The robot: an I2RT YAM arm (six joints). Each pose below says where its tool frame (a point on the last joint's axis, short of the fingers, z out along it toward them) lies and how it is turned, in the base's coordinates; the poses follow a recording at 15 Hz.
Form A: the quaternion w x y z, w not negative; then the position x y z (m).
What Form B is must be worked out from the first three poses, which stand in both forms.
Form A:
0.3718, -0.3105, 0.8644, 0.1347, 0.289, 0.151, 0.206
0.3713, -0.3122, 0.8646, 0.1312, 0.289, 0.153, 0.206
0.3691, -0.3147, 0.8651, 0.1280, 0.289, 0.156, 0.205
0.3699, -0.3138, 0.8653, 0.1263, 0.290, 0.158, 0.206
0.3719, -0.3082, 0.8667, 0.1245, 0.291, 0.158, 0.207
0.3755, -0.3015, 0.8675, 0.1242, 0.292, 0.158, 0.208
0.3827, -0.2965, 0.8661, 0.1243, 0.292, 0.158, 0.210
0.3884, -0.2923, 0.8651, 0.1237, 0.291, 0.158, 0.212
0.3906, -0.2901, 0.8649, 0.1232, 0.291, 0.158, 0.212
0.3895, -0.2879, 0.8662, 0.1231, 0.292, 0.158, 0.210
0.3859, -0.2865, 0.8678, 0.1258, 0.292, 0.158, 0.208
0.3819, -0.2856, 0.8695, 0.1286, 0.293, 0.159, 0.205
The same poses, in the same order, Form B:
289, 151, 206, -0.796, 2.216, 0.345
289, 153, 206, -0.800, 2.217, 0.336
289, 156, 205, -0.808, 2.220, 0.329
290, 158, 206, -0.805, 2.220, 0.324
291, 158, 207, -0.790, 2.222, 0.319
292, 158, 208, -0.772, 2.220, 0.318
292, 158, 210, -0.756, 2.209, 0.317
291, 158, 212, -0.743, 2.200, 0.315
291, 158, 212, -0.737, 2.198, 0.313
292, 158, 210, -0.732, 2.202, 0.313
292, 158, 208, -0.730, 2.210, 0.320
293, 159, 205, -0.729, 2.218, 0.328

